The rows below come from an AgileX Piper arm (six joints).
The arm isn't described. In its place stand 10 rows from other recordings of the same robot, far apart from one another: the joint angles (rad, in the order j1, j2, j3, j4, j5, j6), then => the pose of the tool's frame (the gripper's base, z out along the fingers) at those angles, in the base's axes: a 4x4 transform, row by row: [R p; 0 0 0 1], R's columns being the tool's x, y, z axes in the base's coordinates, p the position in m.
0.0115, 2.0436, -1.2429, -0.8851, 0.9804, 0.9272 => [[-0.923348 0.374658 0.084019 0.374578], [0.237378 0.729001 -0.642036 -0.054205], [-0.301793 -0.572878 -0.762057 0.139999], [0 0 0 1]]
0.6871, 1.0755, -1.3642, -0.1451, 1.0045, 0.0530 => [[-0.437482 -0.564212 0.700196 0.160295], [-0.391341 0.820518 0.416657 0.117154], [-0.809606 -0.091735 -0.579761 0.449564], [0 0 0 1]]
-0.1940, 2.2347, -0.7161, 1.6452, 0.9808, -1.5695 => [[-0.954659 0.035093 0.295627 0.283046], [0.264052 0.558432 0.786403 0.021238], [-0.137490 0.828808 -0.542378 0.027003], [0 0 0 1]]
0.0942, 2.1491, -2.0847, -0.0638, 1.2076, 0.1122 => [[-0.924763 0.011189 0.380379 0.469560], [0.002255 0.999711 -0.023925 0.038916], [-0.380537 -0.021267 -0.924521 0.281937], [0 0 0 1]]
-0.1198, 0.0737, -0.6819, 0.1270, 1.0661, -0.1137 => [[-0.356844 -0.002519 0.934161 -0.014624], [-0.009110 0.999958 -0.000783 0.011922], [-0.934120 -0.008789 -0.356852 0.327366], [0 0 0 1]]
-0.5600, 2.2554, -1.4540, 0.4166, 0.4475, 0.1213 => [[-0.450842 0.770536 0.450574 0.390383], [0.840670 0.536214 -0.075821 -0.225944], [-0.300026 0.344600 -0.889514 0.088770], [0 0 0 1]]
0.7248, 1.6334, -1.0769, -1.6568, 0.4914, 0.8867 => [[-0.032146 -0.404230 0.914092 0.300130], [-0.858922 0.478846 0.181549 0.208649], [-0.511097 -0.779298 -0.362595 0.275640], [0 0 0 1]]
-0.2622, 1.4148, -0.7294, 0.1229, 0.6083, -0.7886 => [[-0.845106 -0.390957 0.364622 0.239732], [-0.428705 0.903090 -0.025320 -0.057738], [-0.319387 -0.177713 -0.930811 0.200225], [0 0 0 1]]
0.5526, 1.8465, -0.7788, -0.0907, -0.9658, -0.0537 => [[0.047658 -0.585078 0.809575 0.305076], [-0.093847 0.804288 0.586782 0.196101], [-0.994445 -0.103941 -0.016578 0.186636], [0 0 0 1]]
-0.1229, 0.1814, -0.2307, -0.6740, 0.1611, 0.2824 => [[-0.073786 0.208910 0.975147 0.063554], [-0.367634 0.903250 -0.221324 -0.017030], [-0.927039 -0.374828 0.010155 0.268756], [0 0 0 1]]
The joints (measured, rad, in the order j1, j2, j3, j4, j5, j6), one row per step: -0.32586, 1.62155, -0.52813, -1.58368, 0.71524, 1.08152; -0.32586, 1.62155, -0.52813, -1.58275, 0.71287, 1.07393; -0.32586, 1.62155, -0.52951, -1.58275, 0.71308, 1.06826; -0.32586, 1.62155, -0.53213, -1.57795, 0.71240, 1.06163; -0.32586, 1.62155, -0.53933, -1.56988, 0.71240, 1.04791; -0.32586, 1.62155, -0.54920, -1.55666, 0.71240, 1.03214; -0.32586, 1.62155, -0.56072, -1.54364, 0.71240, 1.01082; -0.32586, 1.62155, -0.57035, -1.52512, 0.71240, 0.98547; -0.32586, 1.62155, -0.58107, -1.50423, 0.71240, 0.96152; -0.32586, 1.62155, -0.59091, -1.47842, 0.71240, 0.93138; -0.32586, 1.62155, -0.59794, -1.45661, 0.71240, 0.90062; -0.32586, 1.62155, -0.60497, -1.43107, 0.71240, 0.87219
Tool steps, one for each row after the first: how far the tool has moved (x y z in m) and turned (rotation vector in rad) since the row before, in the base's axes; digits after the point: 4 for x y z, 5 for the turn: 0.0001, 0.0001, -0.0002, 0.00101, 0.00494, 0.00530; 0.0003, -0.0001, 0.0003, -0.00164, 0.00301, 0.00349; 0.0004, -0.0001, 0.0003, 0.00095, 0.00150, 0.00053; 0.0014, -0.0005, 0.0011, -0.00064, 0.00208, 0.00193; 0.0018, -0.0006, 0.0015, 0.00087, 0.00017, -0.00103; 0.0022, -0.0007, 0.0018, -0.00065, 0.00277, 0.00275; 0.0015, -0.0004, 0.0013, 0.00233, 0.00653, 0.00089; 0.0016, -0.0005, 0.0014, 0.00376, 0.00391, -0.00176; 0.0012, -0.0003, 0.0011, 0.00600, 0.00832, -0.00152; 0.0007, -0.0001, 0.0007, 0.00492, 0.01203, 0.00241; 0.0006, 0.0000, 0.0005, 0.00771, 0.00943, -0.00183
